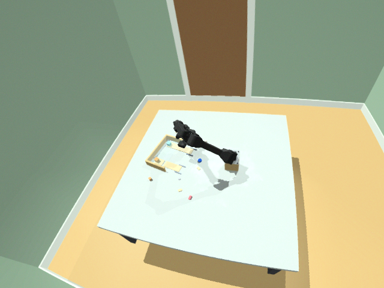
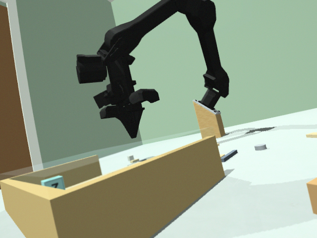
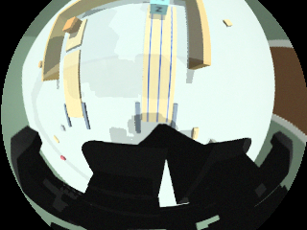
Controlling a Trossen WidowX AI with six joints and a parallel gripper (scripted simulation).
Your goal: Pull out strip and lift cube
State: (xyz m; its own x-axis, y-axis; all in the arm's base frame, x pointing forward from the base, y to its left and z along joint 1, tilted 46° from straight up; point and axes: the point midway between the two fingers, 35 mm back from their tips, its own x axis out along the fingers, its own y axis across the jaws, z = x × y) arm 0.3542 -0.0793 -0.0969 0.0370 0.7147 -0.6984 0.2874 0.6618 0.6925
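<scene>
The blue disc is 10 cm behind my gripper tip, 9 cm to the left of it and 7 cm below it. From my gripper tip the other things lie so: labelled cube (20 cm ahead, 5 cm to the right, 5 cm below); then grey puck (28 cm to the left, 7 cm below, 2 cm ahead); then tan strip (9 cm ahead, 7 cm below, 3 cm to the right).
</scene>
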